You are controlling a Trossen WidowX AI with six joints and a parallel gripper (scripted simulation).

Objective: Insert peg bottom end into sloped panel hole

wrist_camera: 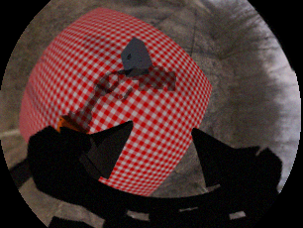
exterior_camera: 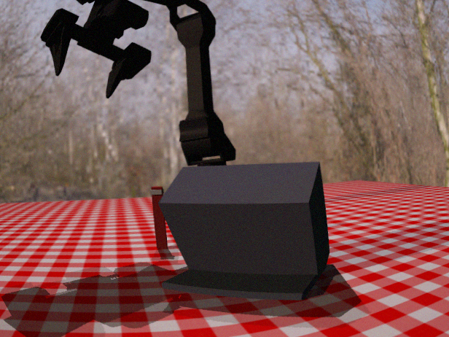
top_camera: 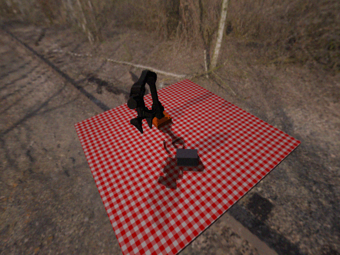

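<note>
Now: the peg 3 cm ahead of my gripper tip, 10 cm to the left of it and 16 cm below it. The rest, counted from my gripper tip: panel (21 cm ahead, 13 cm to the left, 18 cm below).
</note>
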